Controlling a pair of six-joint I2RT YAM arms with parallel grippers.
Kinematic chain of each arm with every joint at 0, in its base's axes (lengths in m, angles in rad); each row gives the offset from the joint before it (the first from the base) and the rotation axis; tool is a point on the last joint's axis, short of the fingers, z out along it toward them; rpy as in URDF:
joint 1: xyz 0 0 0.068 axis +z
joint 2: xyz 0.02 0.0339 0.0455 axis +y
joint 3: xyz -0.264 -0.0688 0 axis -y
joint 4: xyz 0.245 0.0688 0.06 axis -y
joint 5: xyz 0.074 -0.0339 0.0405 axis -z
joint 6: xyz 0.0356 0 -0.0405 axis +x
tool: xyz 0 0 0 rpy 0 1.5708 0
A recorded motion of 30 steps. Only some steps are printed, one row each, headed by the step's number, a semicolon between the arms.
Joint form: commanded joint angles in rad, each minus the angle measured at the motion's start. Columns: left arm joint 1, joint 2, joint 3, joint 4, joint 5, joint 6; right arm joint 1, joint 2, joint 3, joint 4, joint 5, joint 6.
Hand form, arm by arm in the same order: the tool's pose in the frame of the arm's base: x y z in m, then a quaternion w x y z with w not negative. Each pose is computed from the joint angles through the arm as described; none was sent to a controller.
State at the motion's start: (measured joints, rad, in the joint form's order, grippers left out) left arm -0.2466 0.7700 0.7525 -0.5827 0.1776 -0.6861; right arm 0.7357 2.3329 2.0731 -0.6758 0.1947 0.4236
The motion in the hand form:
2: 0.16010 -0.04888 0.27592 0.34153 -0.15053 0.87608 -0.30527; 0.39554 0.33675 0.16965 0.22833 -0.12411 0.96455 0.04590
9: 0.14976 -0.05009 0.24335 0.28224 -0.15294 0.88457 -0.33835; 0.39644 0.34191 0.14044 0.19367 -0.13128 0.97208 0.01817
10: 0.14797 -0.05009 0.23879 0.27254 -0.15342 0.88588 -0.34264; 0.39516 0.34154 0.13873 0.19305 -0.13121 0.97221 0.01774
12: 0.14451 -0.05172 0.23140 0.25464 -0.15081 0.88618 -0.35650; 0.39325 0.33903 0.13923 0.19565 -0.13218 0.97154 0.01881
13: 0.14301 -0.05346 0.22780 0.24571 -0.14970 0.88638 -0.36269; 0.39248 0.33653 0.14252 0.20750 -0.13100 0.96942 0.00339
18: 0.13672 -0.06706 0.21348 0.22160 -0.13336 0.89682 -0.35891; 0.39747 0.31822 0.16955 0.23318 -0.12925 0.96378 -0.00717
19: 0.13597 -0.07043 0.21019 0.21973 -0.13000 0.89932 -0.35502; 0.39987 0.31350 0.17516 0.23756 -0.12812 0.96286 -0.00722
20: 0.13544 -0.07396 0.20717 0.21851 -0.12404 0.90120 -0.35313; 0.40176 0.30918 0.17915 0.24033 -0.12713 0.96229 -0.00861
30: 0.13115 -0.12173 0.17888 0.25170 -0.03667 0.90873 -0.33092; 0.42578 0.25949 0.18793 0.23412 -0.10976 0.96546 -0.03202
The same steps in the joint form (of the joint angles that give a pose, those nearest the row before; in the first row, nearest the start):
2: 0.0043 0.0069 -0.0469 0.0105 0.0790 -0.0254; -0.0186 0.1052 0.0617 -0.1525 -0.0213 -0.0012
9: 0.0032 -0.0307 -0.1656 0.0229 0.1820 -0.0657; -0.0117 0.1905 0.1164 -0.2129 -0.0120 -0.0003
10: 0.0039 -0.0360 -0.1815 0.0211 0.1979 -0.0703; -0.0105 0.1855 0.1007 -0.2038 -0.0115 0.0011
12: -0.0045 -0.0470 -0.2107 0.0271 0.2326 -0.0859; -0.0117 0.1648 0.0634 -0.1812 -0.0113 -0.0028
13: -0.0157 -0.0502 -0.2247 0.0334 0.2436 -0.0985; -0.0117 0.1489 0.0455 -0.1746 0.0274 -0.0085
18: -0.1236 -0.0462 -0.2716 0.0608 0.1978 -0.1409; -0.0429 0.0718 0.0062 -0.1694 0.0606 -0.0495
19: -0.1504 -0.0405 -0.2817 0.0734 0.1775 -0.1501; -0.0530 0.0590 0.0040 -0.1698 0.0614 -0.0591
20: -0.1762 -0.0335 -0.2915 0.0900 0.1623 -0.1557; -0.0619 0.0488 0.0008 -0.1709 0.0633 -0.0673
30: -0.4783 0.1188 -0.3749 0.3746 -0.0603 -0.1727; -0.1702 0.0087 -0.0326 -0.1878 0.0630 -0.1378

